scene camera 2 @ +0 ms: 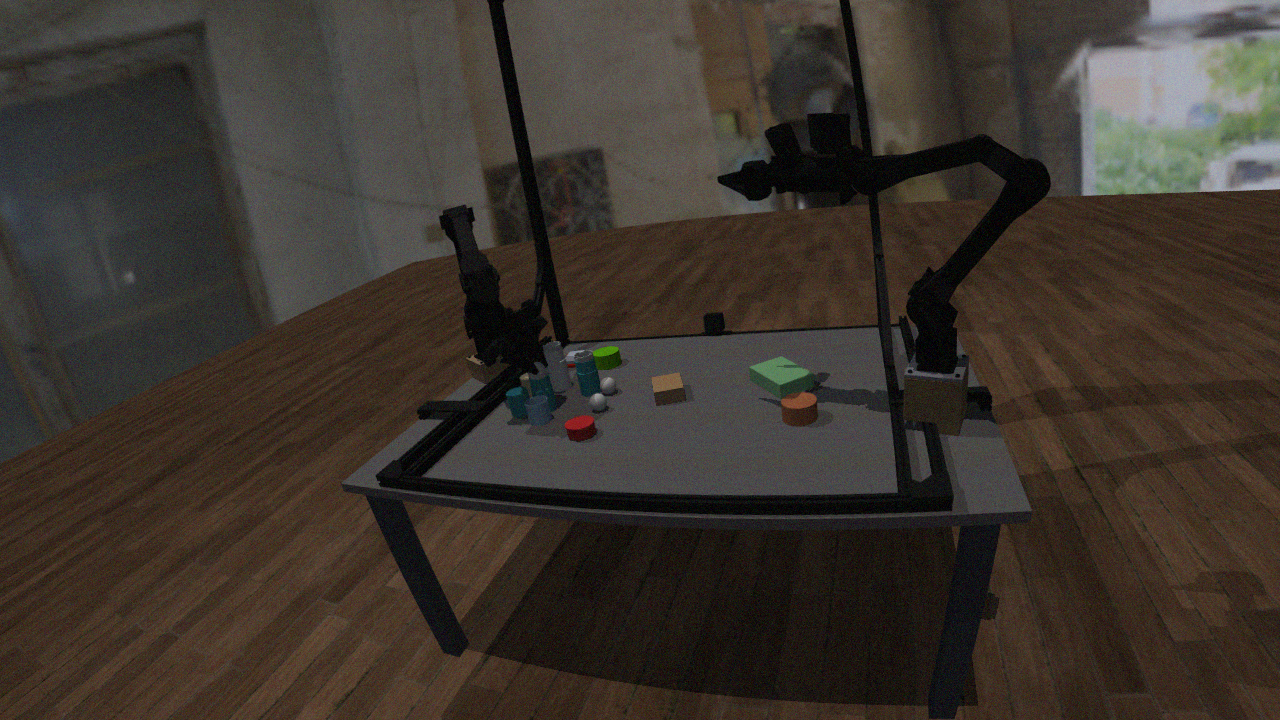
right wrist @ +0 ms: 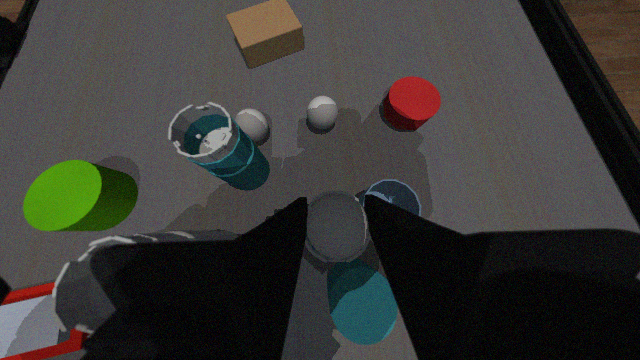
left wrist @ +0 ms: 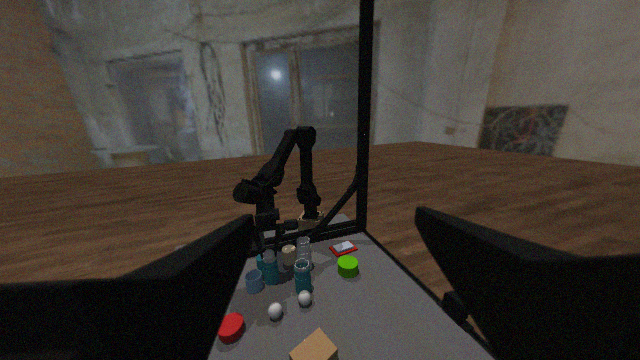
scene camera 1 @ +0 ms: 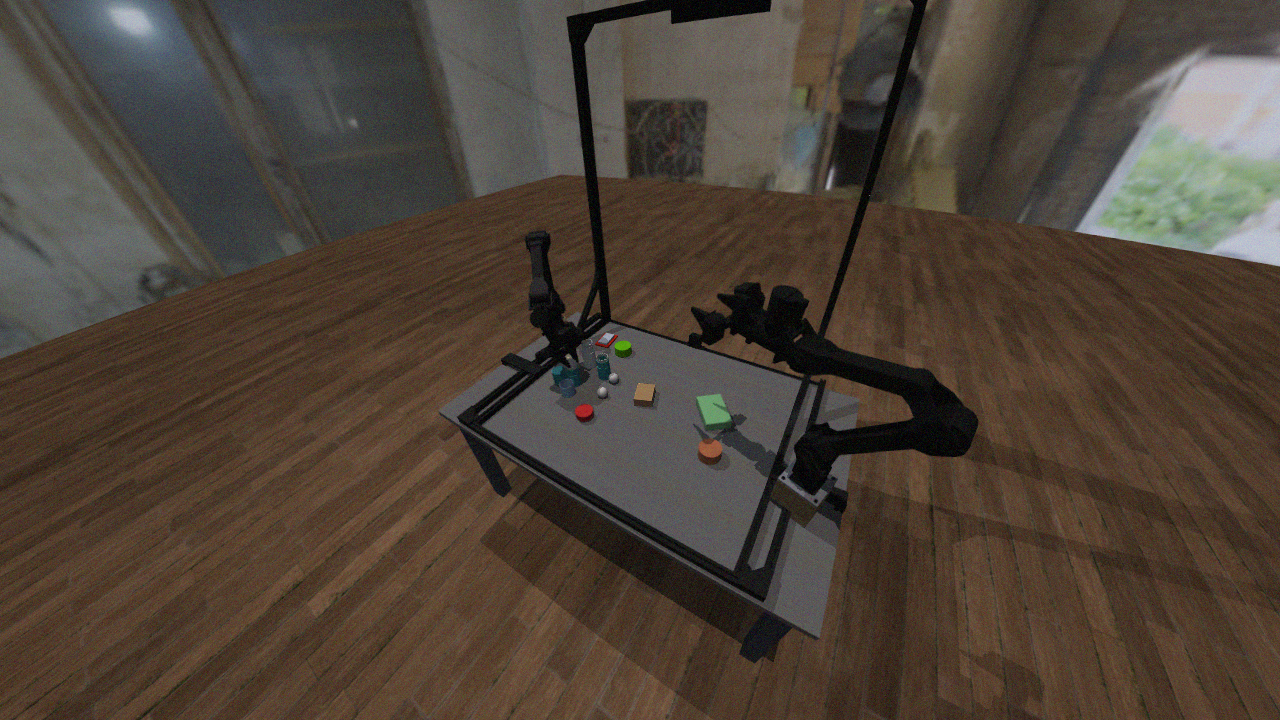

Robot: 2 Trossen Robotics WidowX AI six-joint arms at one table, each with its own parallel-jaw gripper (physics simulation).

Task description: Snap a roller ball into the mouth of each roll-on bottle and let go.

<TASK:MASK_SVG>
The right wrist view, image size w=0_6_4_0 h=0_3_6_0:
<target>my right gripper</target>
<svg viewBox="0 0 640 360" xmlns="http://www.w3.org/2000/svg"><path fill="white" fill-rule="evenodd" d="M0 276L1 306L12 288ZM307 198L299 197L257 227L234 240L128 243L109 246L95 252L90 259L90 269L116 311L82 343L87 353L80 360L281 360L307 234ZM365 195L364 210L368 218L369 232L418 360L640 360L640 280L636 278L640 272L640 233L620 229L478 232L464 235L426 220L375 195Z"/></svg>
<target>blue cup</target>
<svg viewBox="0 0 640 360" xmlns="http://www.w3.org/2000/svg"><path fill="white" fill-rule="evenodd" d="M358 198L359 203L364 207L365 195L372 194L421 217L421 204L417 194L407 184L396 179L382 179L372 184Z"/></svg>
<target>red-framed card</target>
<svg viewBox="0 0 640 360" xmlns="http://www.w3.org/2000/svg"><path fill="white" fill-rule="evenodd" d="M55 282L12 291L5 298L0 306L0 360L42 360L83 349L82 343L90 334L78 331L75 328L62 332L52 317L52 290L55 288Z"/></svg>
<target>red disc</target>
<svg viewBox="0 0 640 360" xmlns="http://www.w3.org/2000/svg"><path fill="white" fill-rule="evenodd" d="M432 83L423 78L413 76L397 80L391 86L384 100L384 117L396 129L417 130L438 112L441 105L440 94Z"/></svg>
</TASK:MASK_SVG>
